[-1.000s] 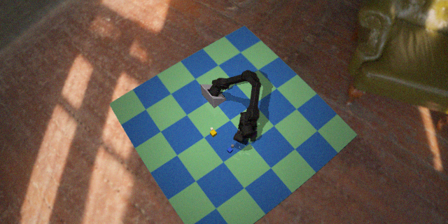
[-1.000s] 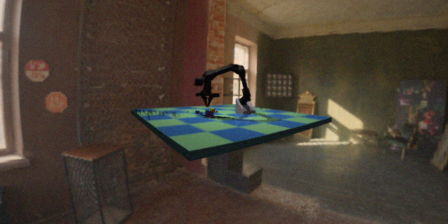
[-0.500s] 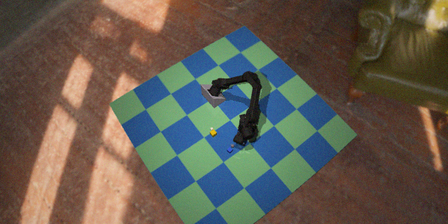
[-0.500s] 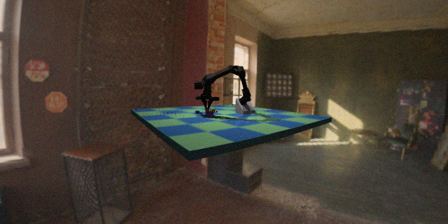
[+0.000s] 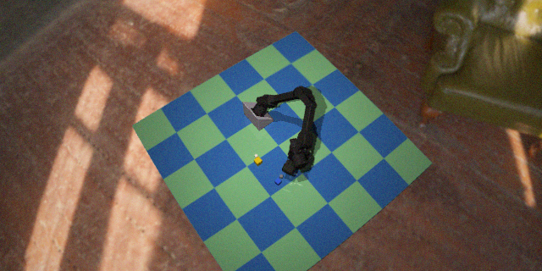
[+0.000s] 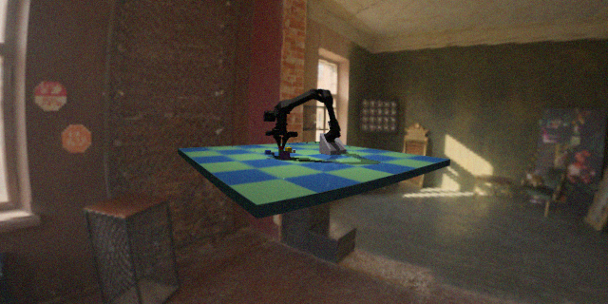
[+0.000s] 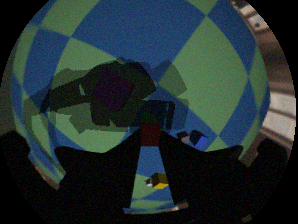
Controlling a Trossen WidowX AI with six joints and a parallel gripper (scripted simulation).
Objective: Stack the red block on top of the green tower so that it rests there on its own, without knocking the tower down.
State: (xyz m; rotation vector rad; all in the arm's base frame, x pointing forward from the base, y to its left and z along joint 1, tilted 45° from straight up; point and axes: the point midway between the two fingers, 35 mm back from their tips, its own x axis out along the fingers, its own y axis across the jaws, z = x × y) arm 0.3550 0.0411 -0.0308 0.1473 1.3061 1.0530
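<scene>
My gripper tip is now right at the red block. The rest, counted from my gripper tip: purple block (10 mm ahead, 70 mm to the left, 30 mm below); blue block (30 mm ahead, 120 mm to the right, 40 mm below); yellow block (130 mm behind, 150 mm to the right, 30 mm below).
</scene>
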